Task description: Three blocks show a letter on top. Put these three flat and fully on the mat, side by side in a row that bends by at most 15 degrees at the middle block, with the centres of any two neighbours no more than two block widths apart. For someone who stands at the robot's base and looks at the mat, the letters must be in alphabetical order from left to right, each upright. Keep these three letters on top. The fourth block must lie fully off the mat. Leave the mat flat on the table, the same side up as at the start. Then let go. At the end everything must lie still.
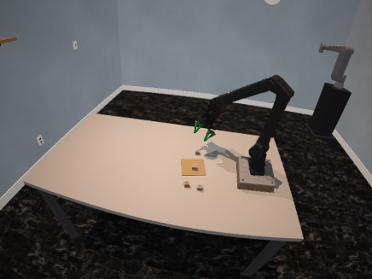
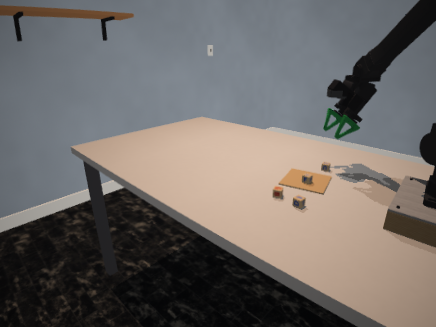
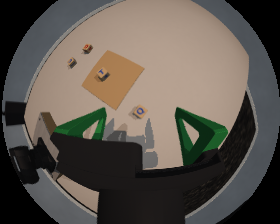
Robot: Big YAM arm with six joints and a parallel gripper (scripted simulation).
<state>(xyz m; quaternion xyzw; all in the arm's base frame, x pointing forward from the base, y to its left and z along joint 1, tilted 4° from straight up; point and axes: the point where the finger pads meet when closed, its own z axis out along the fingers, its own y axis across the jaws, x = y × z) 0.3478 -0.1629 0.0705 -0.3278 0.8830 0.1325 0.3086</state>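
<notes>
The mat is 2 cm ahead of my hand, 13 cm to the left of it and 14 cm below it.
</notes>
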